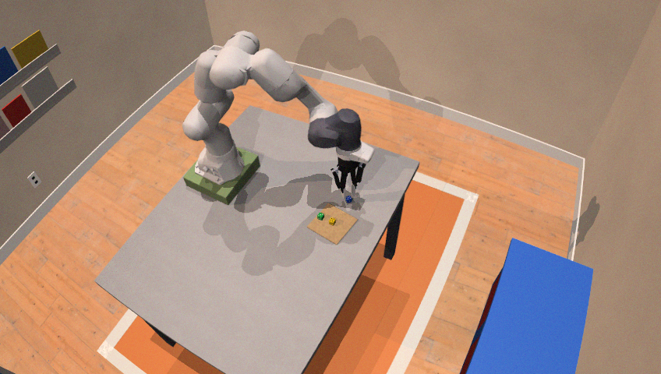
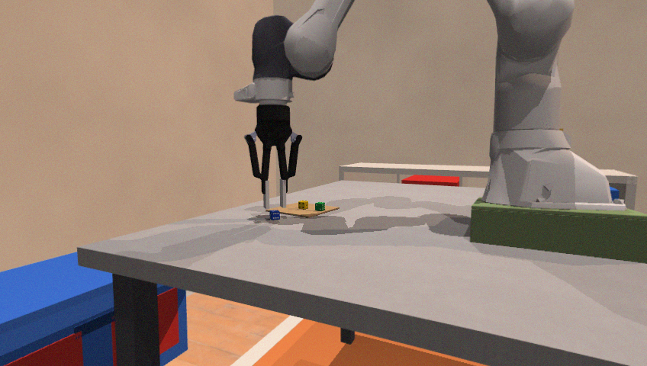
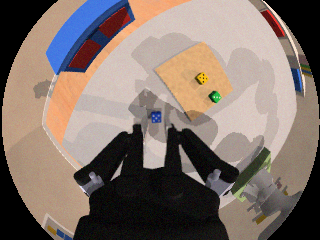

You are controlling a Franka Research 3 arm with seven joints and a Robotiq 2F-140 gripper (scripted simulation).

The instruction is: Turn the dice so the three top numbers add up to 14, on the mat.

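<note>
Now: the blue die 50 mm below my hand. Also, from my hand: tan mat (130 mm to the right, 60 mm below, 30 mm behind); then yellow die (130 mm to the right, 50 mm below, 30 mm behind); then green die (120 mm to the right, 80 mm behind, 50 mm below).
</note>
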